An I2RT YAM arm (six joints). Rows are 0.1 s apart.
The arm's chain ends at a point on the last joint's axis. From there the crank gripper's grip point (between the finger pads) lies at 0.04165 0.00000 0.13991 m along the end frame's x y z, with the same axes.
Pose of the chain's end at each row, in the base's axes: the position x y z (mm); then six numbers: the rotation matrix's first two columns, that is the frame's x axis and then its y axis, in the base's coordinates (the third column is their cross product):
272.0 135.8 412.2 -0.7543 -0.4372 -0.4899 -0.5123 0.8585 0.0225
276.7 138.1 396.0 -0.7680 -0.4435 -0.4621 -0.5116 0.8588 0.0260
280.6 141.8 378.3 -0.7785 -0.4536 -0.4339 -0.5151 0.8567 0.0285
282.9 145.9 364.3 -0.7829 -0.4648 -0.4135 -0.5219 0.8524 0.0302
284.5 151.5 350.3 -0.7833 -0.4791 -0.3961 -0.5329 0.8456 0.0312
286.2 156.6 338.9 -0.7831 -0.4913 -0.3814 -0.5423 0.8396 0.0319
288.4 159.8 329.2 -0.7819 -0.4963 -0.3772 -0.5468 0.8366 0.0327
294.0 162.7 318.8 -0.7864 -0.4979 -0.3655 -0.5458 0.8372 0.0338
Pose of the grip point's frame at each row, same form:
298.1 155.1 269.9 -0.7543 -0.4372 -0.4899 -0.5123 0.8585 0.0225
298.6 155.5 252.7 -0.7680 -0.4435 -0.4621 -0.5116 0.8588 0.0260
298.4 157.3 234.2 -0.7785 -0.4536 -0.4339 -0.5151 0.8567 0.0285
297.6 160.0 219.8 -0.7829 -0.4648 -0.4135 -0.5219 0.8524 0.0302
296.6 164.5 205.4 -0.7833 -0.4791 -0.3961 -0.5329 0.8456 0.0312
296.2 168.6 193.7 -0.7831 -0.4913 -0.3814 -0.5423 0.8396 0.0319
297.7 171.6 184.0 -0.7819 -0.4963 -0.3772 -0.5468 0.8366 0.0327
301.7 173.6 173.4 -0.7864 -0.4979 -0.3655 -0.5458 0.8372 0.0338

